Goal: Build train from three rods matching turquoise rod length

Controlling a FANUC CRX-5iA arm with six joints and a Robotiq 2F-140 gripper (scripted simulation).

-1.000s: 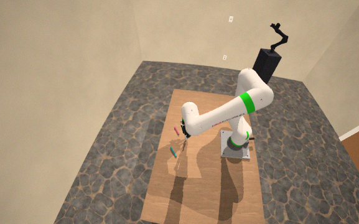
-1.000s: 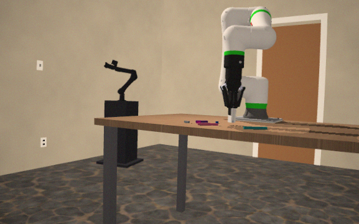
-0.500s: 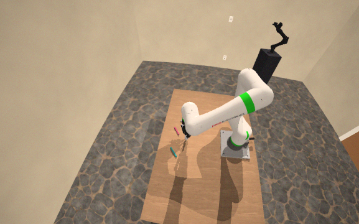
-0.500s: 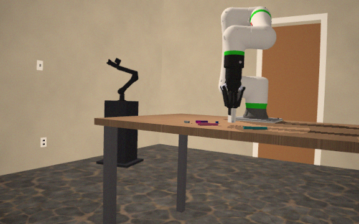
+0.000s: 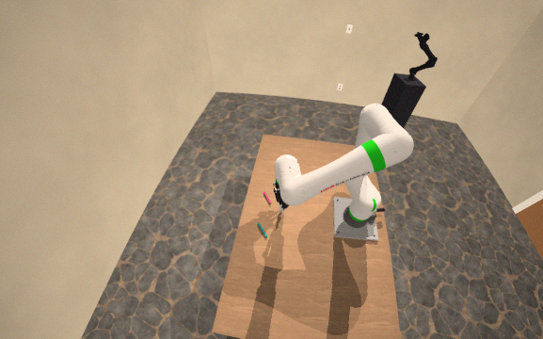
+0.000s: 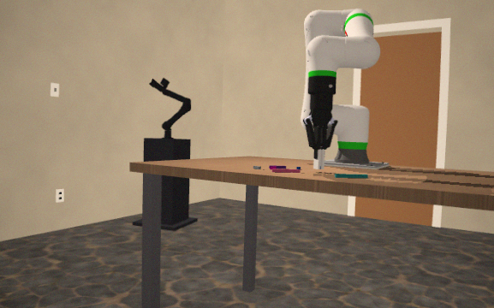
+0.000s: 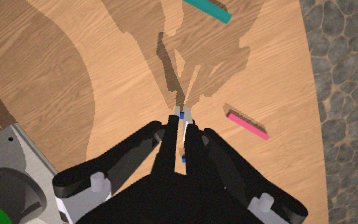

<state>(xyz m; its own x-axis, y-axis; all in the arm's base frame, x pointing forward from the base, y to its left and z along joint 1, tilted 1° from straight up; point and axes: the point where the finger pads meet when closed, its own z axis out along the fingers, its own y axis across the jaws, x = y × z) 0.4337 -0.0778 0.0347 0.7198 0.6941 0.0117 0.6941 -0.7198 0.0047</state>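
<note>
Right now my hand is 3 cm short of the grey rod, 21 cm to the left of it and 4 cm above it. Round my hand: pink rod: 8 cm ahead, 9 cm to the right, 4 cm below; magenta rod: 1 cm ahead, 16 cm to the right, 4 cm below; purple rod: 4 cm behind, 15 cm to the right, 4 cm below.
</note>
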